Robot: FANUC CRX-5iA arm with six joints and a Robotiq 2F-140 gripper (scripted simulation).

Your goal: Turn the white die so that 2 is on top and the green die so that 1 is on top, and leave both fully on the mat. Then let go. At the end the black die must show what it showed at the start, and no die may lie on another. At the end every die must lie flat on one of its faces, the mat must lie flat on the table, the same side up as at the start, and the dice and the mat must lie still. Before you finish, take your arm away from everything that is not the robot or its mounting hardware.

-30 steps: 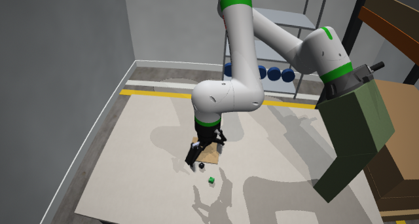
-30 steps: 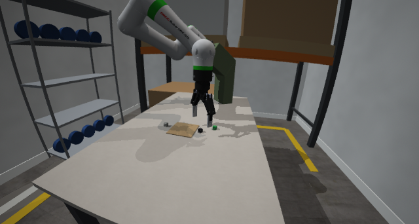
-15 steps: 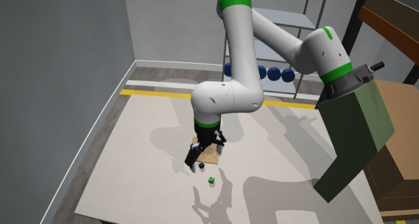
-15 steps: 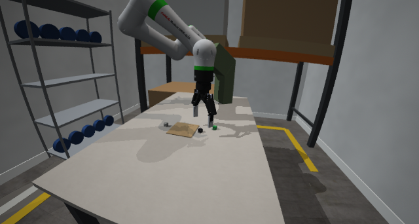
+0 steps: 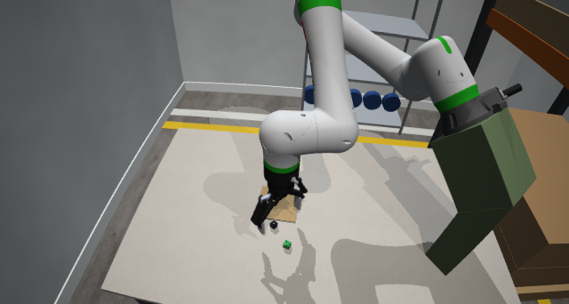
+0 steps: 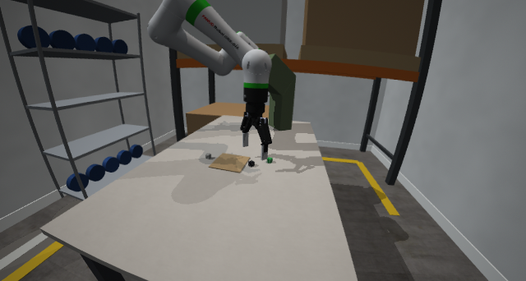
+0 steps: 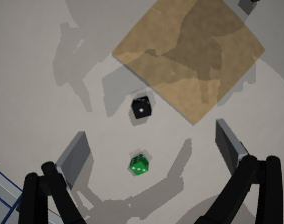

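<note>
Right now the black die is 50 mm below my hand, 20 mm ahead of it and 10 mm to the right of it. Round my hand: mat: 100 mm to the right, 60 mm below; then green die: 70 mm to the left, 50 mm below, 20 mm behind; then white die: 210 mm to the right, 50 mm below, 30 mm behind.
</note>
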